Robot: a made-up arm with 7 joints.
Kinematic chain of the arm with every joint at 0, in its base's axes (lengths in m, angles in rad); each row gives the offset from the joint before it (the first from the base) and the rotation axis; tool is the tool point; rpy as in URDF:
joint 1: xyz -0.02 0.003 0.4 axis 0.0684 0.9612 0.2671
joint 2: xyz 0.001 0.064 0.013 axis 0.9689 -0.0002 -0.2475
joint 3: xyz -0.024 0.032 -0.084 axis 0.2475 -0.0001 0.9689
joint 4: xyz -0.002 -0.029 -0.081 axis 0.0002 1 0
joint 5: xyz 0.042 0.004 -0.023 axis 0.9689 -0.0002 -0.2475
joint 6: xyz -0.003 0.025 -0.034 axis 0.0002 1 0
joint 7: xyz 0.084 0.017 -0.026 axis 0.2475 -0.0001 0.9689
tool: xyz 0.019 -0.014 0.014 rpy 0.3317 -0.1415 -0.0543
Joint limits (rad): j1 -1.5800..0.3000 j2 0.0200..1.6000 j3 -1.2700..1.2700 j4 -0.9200..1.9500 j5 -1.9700..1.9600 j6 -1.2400..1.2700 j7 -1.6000..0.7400
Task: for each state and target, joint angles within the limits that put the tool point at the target. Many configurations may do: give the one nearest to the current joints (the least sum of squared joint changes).
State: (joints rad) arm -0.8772 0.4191 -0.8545 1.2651 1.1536 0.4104 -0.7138
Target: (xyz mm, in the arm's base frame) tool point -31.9 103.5 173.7
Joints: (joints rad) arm -0.1008 0.6218 -1.2700 0.4435 1.2375 -0.2377 -0.8989
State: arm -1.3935 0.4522 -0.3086 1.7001 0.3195 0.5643 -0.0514
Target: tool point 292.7 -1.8 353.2
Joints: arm -1.5800 0.0200 -0.3855 1.3661 0.4075 -0.0826 -0.2668
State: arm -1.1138 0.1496 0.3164 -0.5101 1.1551 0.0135 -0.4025
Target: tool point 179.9 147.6 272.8
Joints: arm -0.4865 0.0200 0.3222 -0.0069 1.0097 0.1817 -0.4354
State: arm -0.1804 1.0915 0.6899 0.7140 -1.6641 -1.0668 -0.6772
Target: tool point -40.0 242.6 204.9
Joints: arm -0.0608 0.4402 0.6670 0.8968 -1.8074 -1.0116 -0.6809
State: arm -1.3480 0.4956 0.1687 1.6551 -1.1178 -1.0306 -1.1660
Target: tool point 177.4 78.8 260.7
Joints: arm -1.2742 0.0200 0.2992 1.8407 -1.2434 -1.0523 -1.2650
